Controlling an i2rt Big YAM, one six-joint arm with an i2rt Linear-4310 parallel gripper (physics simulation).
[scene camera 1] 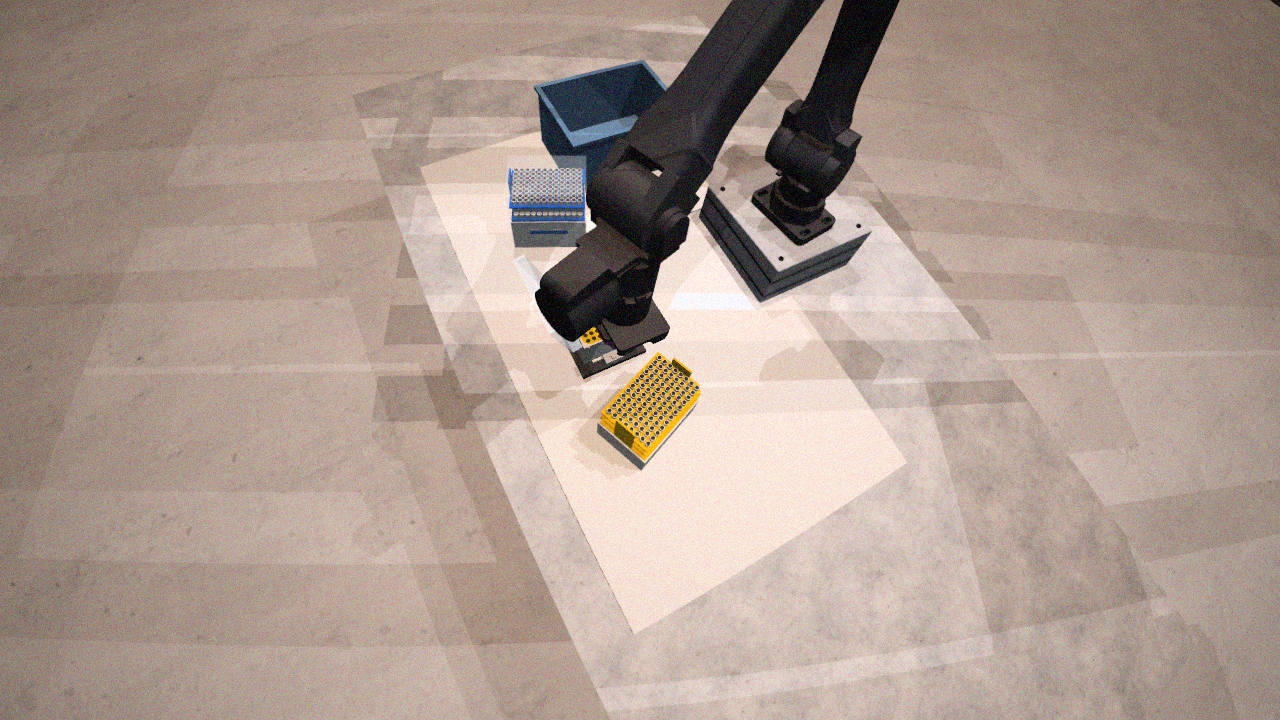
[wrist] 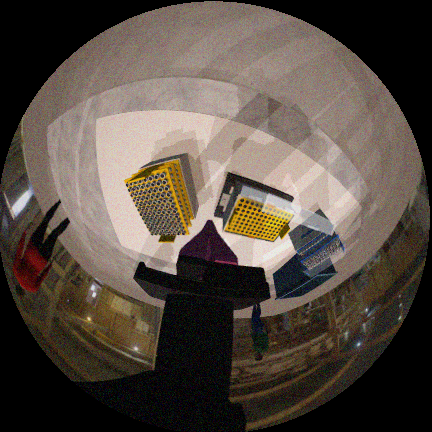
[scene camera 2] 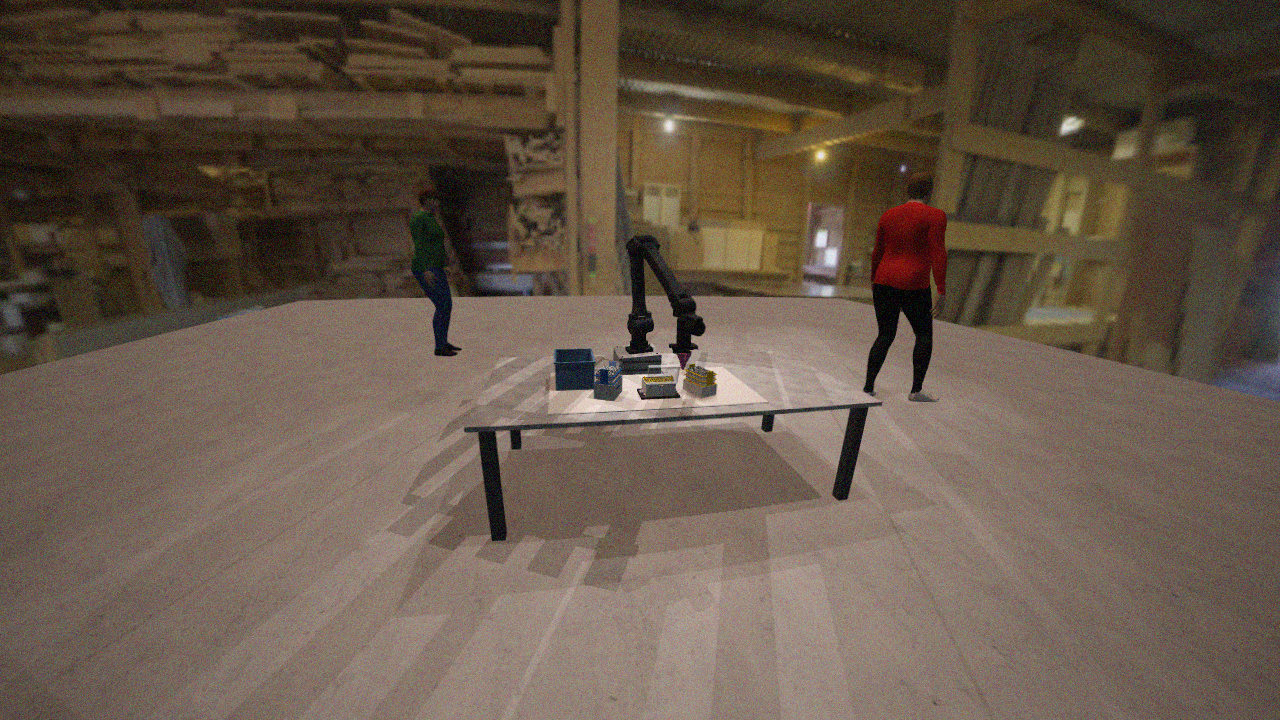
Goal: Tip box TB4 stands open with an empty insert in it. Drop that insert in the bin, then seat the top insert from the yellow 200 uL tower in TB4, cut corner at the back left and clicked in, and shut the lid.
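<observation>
Tip box TB4 point(scene camera 1: 608, 360) point(scene camera 2: 659, 391) stands open on its dark base, with its clear lid point(scene camera 1: 526, 270) raised at the side. The empty yellow insert point(scene camera 1: 589, 336) point(scene camera 2: 658, 380) point(wrist: 258, 219) lies in it; the arm hides most of it in scene camera 1. The yellow 200 uL tower point(scene camera 1: 651, 407) point(scene camera 2: 699, 379) point(wrist: 160, 202) stands beside it, with tips in its top insert. The blue bin point(scene camera 1: 571, 150) point(scene camera 2: 573, 370) point(wrist: 295, 281) stands farther off. My gripper point(scene camera 2: 683, 359) point(wrist: 208, 222) is shut and empty, above and between box and tower. Its fingertips are hidden in scene camera 1.
A blue tip tower point(scene camera 1: 547, 189) point(scene camera 2: 607, 383) point(wrist: 321, 251) stands between TB4 and the bin. The arm's base block point(scene camera 1: 784, 246) stands behind the mat point(scene camera 1: 716, 501). Two people point(scene camera 2: 909, 250) point(scene camera 2: 429, 246) stand on the floor beyond the table.
</observation>
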